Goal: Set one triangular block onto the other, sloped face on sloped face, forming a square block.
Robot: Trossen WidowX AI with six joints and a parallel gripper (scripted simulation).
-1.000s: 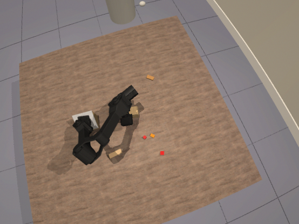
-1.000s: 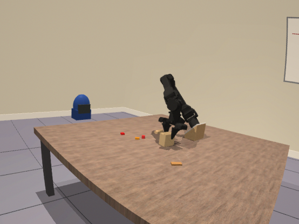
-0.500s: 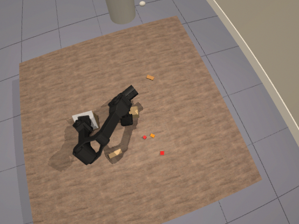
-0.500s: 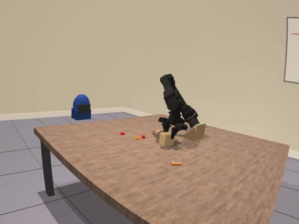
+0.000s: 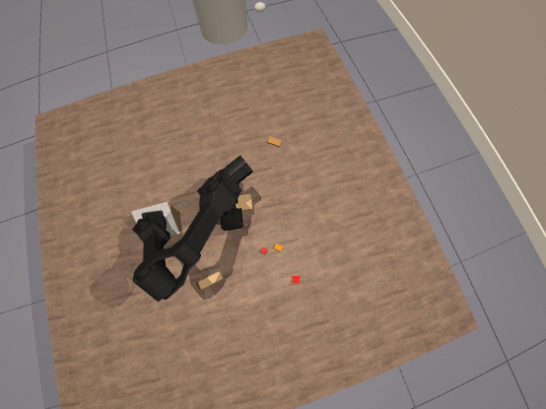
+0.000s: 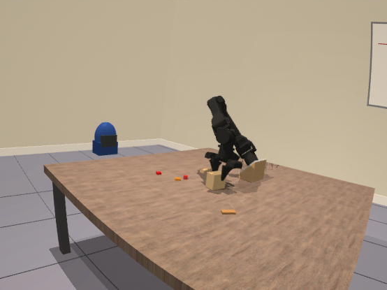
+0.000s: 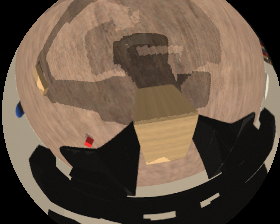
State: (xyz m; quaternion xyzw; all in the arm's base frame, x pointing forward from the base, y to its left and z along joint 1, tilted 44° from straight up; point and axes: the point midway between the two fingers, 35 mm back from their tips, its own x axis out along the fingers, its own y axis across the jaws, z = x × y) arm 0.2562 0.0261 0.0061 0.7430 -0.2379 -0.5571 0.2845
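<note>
My gripper tip is now 10 mm below the triangular block and 10 mm past it. Also, from my gripper tip: tan bar: 220 mm to the right, 120 mm behind, 30 mm below; then small orange cube: 150 mm to the right, 110 mm ahead, 30 mm below.
</note>
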